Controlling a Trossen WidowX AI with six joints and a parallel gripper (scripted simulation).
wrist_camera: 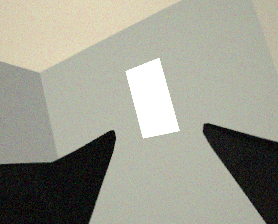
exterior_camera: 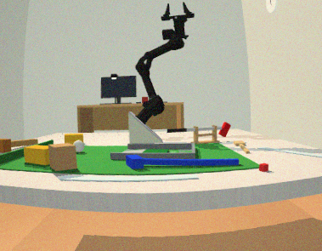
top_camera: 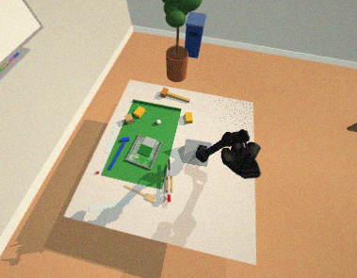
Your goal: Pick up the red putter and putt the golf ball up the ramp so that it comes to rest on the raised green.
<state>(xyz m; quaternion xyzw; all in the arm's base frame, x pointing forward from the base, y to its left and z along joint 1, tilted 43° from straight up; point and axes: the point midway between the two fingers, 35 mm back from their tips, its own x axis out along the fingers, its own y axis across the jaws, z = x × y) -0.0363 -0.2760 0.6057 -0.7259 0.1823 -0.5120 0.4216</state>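
Right now my gripper tip is 25 cm short of the wooden rack, 9 cm to the right of it and 73 cm above it. The rest, counted from my gripper tip: tan block 73 cm ahead, 37 cm to the right, 73 cm below; white golf ball 47 cm ahead, 40 cm to the right, 73 cm below; blue putter 71 cm ahead, 7 cm to the right, 74 cm below.
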